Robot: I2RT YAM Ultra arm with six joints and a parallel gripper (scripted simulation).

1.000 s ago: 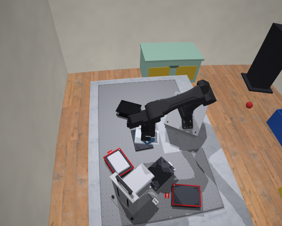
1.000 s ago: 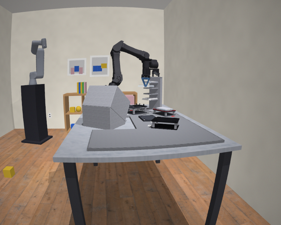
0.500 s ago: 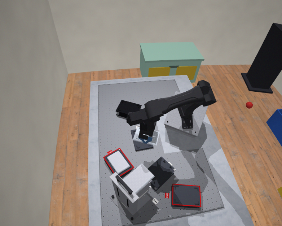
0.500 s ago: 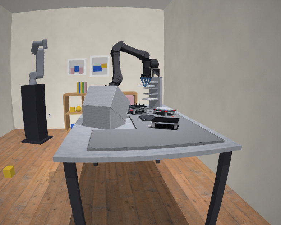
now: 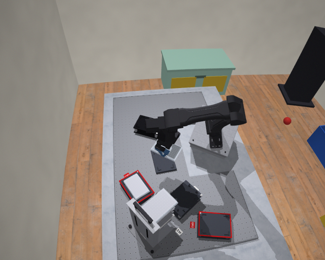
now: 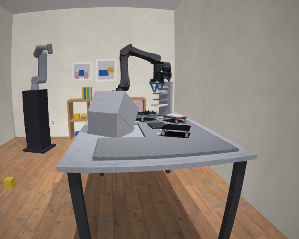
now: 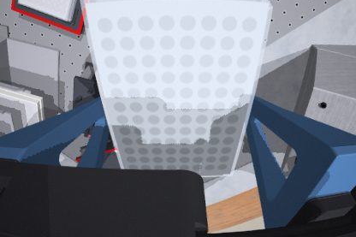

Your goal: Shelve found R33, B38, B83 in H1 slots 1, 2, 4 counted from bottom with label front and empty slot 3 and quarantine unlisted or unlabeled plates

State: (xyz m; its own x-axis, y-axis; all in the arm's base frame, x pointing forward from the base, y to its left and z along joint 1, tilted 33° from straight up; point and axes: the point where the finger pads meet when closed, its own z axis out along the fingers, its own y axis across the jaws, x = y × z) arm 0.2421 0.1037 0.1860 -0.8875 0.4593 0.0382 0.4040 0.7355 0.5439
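The flat dark nest N6 is 1 cm ahead of my hand, 9 cm to the right of it and 24 cm below it. Also, from my hand: quarantine nest QR1 (14 cm ahead, 11 cm to the left, 21 cm below); regrip nest RG (10 cm behind, 16 cm to the left, 19 cm below); deck label N6 (4 cm ahead, 19 cm to the right, 25 cm below).
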